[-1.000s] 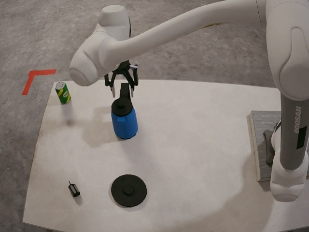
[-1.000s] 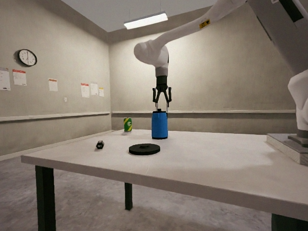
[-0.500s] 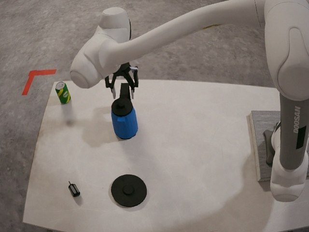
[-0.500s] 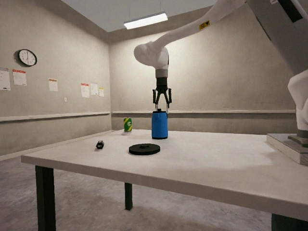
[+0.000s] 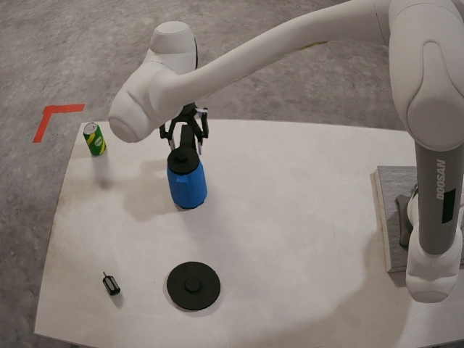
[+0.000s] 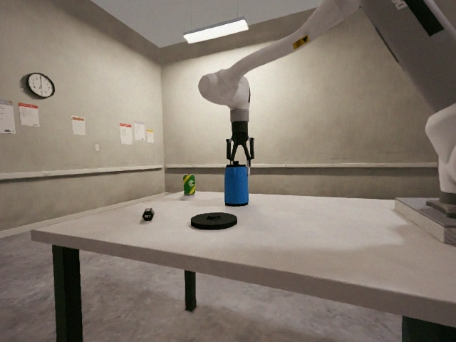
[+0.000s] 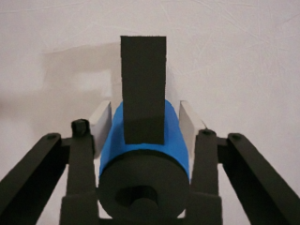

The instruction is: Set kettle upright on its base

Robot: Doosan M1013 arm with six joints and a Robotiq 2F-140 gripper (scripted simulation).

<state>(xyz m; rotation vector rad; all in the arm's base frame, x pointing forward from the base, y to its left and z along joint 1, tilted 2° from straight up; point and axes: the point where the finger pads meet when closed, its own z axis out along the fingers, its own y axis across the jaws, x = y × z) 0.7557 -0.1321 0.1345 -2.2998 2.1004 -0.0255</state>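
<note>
Right now my hand is 3 cm to the right of the blue kettle and 6 cm above it. Round my hand: green can (36 cm ahead, 8 cm to the right, 10 cm below); round black base (6 cm behind, 36 cm to the left, 15 cm below).
</note>
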